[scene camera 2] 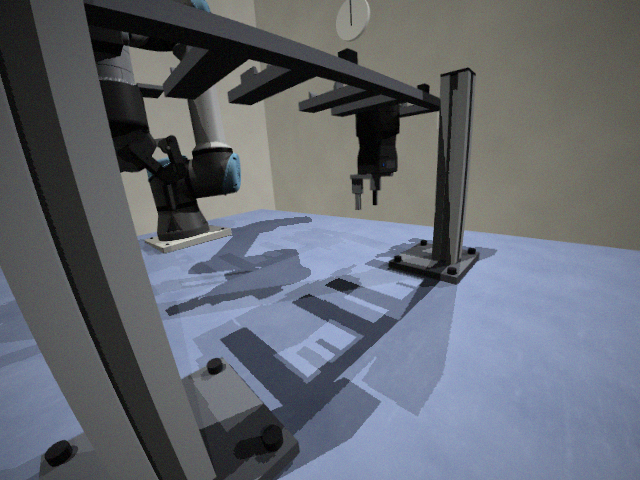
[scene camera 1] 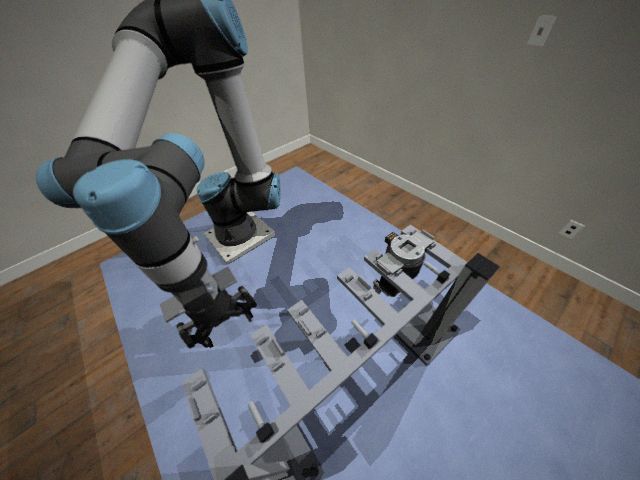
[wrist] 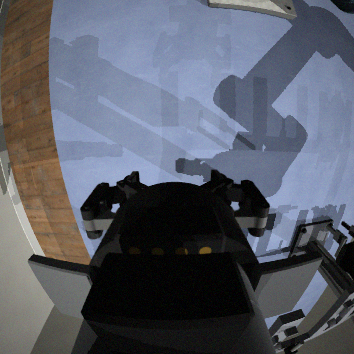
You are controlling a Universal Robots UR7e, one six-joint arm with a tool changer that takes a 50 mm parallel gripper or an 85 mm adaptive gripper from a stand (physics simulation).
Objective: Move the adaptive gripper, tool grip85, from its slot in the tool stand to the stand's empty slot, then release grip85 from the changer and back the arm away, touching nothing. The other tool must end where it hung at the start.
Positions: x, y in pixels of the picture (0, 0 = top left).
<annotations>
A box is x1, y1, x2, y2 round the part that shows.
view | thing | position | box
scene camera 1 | parallel gripper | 406, 252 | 373, 231, 433, 296
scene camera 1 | adaptive gripper grip85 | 225, 306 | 160, 266, 256, 347
</annotations>
